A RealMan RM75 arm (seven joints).
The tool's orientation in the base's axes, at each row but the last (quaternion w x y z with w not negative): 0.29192, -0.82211, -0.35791, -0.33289; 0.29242, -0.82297, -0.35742, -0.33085; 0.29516, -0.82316, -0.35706, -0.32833; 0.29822, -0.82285, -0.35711, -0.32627; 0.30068, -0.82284, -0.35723, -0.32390; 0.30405, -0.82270, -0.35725, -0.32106; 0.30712, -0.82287, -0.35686, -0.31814; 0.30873, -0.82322, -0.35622, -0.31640
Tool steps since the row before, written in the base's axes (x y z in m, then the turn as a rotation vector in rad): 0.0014, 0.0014, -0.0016, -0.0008, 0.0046, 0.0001; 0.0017, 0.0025, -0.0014, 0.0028, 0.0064, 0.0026; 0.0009, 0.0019, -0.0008, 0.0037, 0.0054, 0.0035; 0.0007, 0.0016, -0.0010, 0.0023, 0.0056, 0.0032; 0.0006, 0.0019, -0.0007, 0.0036, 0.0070, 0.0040; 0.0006, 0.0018, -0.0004, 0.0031, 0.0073, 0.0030; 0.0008, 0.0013, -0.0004, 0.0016, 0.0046, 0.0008; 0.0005, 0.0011, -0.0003, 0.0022, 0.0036, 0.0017
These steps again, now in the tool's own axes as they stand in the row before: 0.0001, 0.0007, 0.0025, 0.0015, -0.0033, 0.0030; 0.0008, 0.0002, 0.0032, 0.0060, -0.0021, 0.0039; 0.0006, -0.0002, 0.0022, 0.0067, -0.0011, 0.0030; 0.0003, -0.0001, 0.0020, 0.0058, -0.0022, 0.0028; 0.0005, -0.0004, 0.0020, 0.0077, -0.0022, 0.0038; 0.0007, -0.0004, 0.0017, 0.0068, -0.0025, 0.0045; 0.0006, 0.0000, 0.0014, 0.0033, -0.0015, 0.0034; 0.0005, -0.0001, 0.0011, 0.0039, -0.0008, 0.0023
